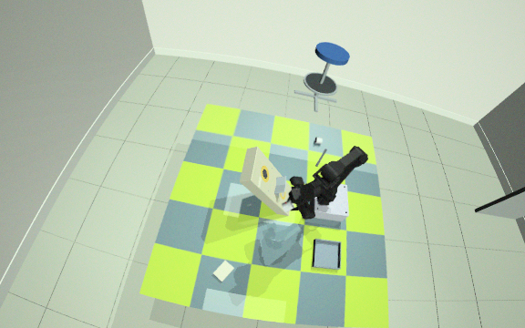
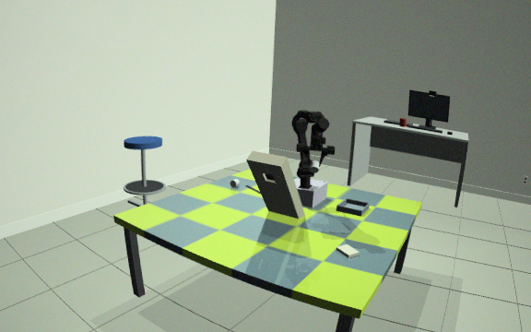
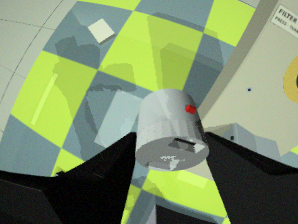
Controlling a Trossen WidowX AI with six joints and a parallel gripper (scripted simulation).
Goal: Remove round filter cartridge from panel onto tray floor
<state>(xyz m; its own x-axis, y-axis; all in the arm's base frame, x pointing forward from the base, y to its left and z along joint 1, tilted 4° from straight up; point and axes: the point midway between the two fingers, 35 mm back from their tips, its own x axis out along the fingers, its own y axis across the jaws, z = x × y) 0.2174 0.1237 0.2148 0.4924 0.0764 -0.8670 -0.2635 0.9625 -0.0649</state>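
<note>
My gripper tip is 27 cm past the dark grey tray, 27 cm above it and 17 cm to the right of it. From my gripper tip the other things lie so: round white filter cartridge (right at my gripper tip); beige service panel (15 cm to the right, 10 cm below, 8 cm ahead); flat pale block (28 cm ahead, 27 cm to the left, 27 cm below).
</note>
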